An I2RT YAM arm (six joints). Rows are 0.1 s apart.
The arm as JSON. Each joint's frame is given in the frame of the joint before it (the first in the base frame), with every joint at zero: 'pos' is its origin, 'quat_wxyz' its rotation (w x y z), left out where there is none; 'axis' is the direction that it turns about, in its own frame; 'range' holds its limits. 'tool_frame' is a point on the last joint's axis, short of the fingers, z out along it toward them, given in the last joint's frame.
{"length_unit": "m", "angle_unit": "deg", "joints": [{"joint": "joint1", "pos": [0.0, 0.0, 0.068], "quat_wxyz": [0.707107, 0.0, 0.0, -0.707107], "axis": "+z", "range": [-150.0, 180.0]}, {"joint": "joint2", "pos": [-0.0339, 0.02, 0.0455], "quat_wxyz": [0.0, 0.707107, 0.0, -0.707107], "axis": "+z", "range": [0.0, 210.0]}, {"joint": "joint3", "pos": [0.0, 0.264, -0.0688], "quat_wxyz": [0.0, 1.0, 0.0, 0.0], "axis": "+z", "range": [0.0, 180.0]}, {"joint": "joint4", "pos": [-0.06, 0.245, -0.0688], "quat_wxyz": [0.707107, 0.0, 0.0, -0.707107], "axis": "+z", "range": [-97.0, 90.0]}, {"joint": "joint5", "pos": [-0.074, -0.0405, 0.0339], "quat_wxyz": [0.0, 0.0, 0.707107, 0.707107], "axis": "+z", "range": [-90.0, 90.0]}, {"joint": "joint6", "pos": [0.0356, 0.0, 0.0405], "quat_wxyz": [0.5, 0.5, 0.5, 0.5], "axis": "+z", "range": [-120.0, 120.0]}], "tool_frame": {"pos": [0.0, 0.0, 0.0], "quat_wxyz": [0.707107, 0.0, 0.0, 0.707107]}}
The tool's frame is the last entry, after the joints.
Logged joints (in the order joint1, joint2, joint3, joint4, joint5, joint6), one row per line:
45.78, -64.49, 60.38, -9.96, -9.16, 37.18
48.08, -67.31, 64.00, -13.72, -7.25, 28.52
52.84, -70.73, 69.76, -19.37, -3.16, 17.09
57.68, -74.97, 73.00, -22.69, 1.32, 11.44
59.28, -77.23, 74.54, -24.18, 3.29, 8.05
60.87, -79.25, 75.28, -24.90, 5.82, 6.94
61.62, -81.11, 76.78, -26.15, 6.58, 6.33
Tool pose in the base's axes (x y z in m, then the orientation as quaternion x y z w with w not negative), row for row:
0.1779, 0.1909, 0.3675, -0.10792, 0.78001, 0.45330, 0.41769
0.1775, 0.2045, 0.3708, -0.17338, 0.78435, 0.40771, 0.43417
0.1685, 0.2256, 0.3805, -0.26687, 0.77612, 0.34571, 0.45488
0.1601, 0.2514, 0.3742, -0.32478, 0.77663, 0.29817, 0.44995
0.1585, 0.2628, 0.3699, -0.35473, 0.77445, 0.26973, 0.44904
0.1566, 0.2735, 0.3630, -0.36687, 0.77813, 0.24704, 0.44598
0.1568, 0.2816, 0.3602, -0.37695, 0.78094, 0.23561, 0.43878
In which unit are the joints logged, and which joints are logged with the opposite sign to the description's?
The joints are logged in degrees. Opposite sign: joint2.
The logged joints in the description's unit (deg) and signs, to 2 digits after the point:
45.78, 64.49, 60.38, -9.96, -9.16, 37.18
48.08, 67.31, 64.00, -13.72, -7.25, 28.52
52.84, 70.73, 69.76, -19.37, -3.16, 17.09
57.68, 74.97, 73.00, -22.69, 1.32, 11.44
59.28, 77.23, 74.54, -24.18, 3.29, 8.05
60.87, 79.25, 75.28, -24.90, 5.82, 6.94
61.62, 81.11, 76.78, -26.15, 6.58, 6.33

